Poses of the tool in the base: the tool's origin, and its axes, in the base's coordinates. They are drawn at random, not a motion.
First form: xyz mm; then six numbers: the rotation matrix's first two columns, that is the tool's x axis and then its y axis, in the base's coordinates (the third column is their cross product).
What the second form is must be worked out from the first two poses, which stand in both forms.
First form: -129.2 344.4 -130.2 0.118 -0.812 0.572 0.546 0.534 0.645
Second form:
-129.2 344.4 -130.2
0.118 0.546 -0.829
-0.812 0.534 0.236
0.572 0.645 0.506

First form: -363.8 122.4 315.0 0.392 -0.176 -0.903 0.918 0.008 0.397
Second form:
-363.8 122.4 315.0
0.392 0.918 -0.063
-0.176 0.008 -0.985
-0.903 0.397 0.165

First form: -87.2 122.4 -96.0 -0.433 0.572 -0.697 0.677 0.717 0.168
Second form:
-87.2 122.4 -96.0
-0.433 0.677 0.596
0.572 0.717 -0.399
-0.697 0.168 -0.698

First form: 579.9 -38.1 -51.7 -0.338 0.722 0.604 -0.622 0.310 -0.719
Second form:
579.9 -38.1 -51.7
-0.338 -0.622 -0.706
0.722 0.310 -0.619
0.604 -0.719 0.344

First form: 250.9 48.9 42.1 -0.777 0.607 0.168 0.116 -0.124 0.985
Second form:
250.9 48.9 42.1
-0.777 0.116 0.619
0.607 -0.124 0.785
0.168 0.985 0.026

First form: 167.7 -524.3 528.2 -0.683 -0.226 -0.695 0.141 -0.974 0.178
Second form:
167.7 -524.3 528.2
-0.683 0.141 -0.717
-0.226 -0.974 0.024
-0.695 0.178 0.697

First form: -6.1 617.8 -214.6 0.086 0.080 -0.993 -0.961 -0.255 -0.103
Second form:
-6.1 617.8 -214.6
0.086 -0.961 -0.261
0.080 -0.255 0.963
-0.993 -0.103 0.055

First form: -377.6 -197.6 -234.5 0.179 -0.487 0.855 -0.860 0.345 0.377
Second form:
-377.6 -197.6 -234.5
0.179 -0.860 -0.479
-0.487 0.345 -0.803
0.855 0.377 -0.357

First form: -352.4 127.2 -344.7 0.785 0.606 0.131 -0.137 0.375 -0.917
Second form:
-352.4 127.2 -344.7
0.785 -0.137 -0.605
0.606 0.375 0.702
0.131 -0.917 0.377

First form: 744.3 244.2 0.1 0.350 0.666 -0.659 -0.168 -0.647 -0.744
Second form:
744.3 244.2 0.1
0.350 -0.168 -0.922
0.666 -0.647 0.371
-0.659 -0.744 -0.115

